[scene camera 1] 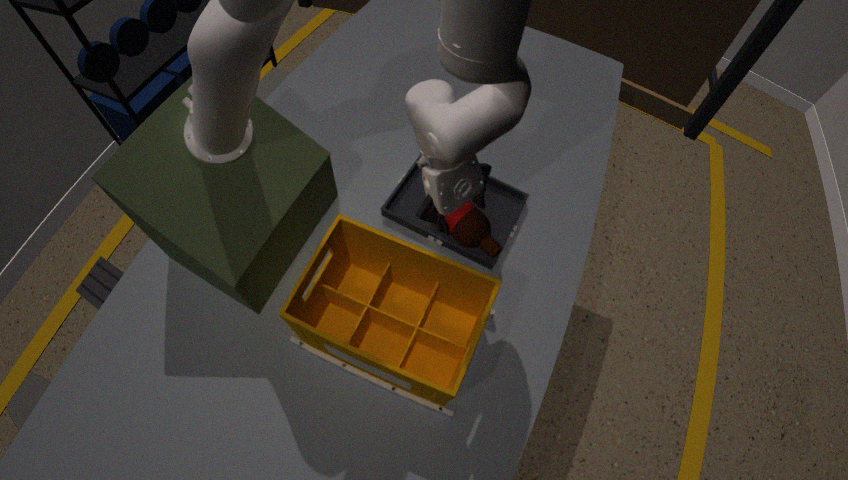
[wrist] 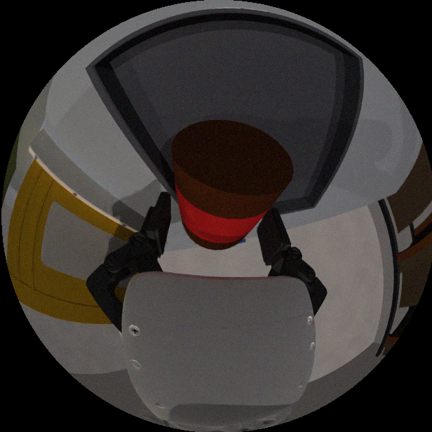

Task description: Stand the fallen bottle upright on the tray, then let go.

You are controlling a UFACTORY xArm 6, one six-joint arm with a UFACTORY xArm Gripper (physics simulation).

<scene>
brown bottle: scene camera 1 468,225; wrist 227,174
</scene>
